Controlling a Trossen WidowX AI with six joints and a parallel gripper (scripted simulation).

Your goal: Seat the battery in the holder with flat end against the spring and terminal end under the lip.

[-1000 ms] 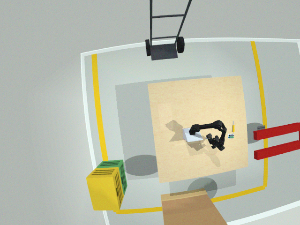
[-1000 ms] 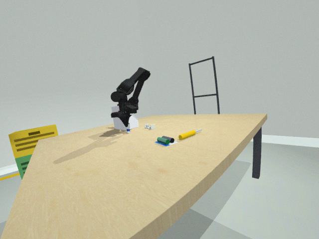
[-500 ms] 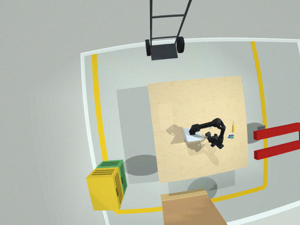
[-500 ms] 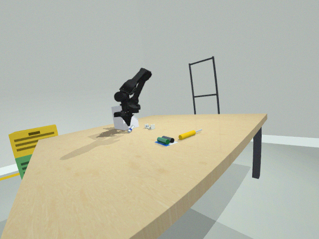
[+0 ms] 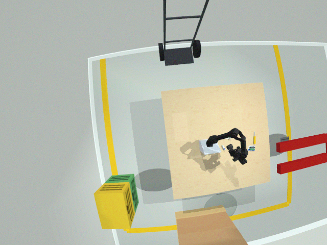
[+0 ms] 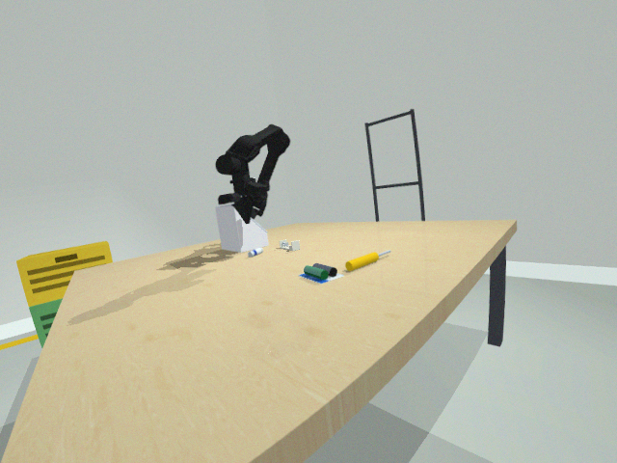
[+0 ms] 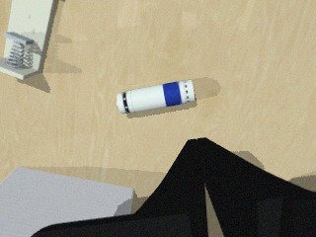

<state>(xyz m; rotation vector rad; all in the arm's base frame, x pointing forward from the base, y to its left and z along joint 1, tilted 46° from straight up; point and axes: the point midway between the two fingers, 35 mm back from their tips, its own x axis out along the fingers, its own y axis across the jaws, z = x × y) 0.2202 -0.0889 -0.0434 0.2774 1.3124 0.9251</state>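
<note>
My gripper tip is 10 mm past the battery, 20 mm to the right of it and 100 mm above it. The rest, counted from my gripper tip: yellow-handled screwdriver (410 mm ahead, 110 mm to the left, 100 mm below).
</note>
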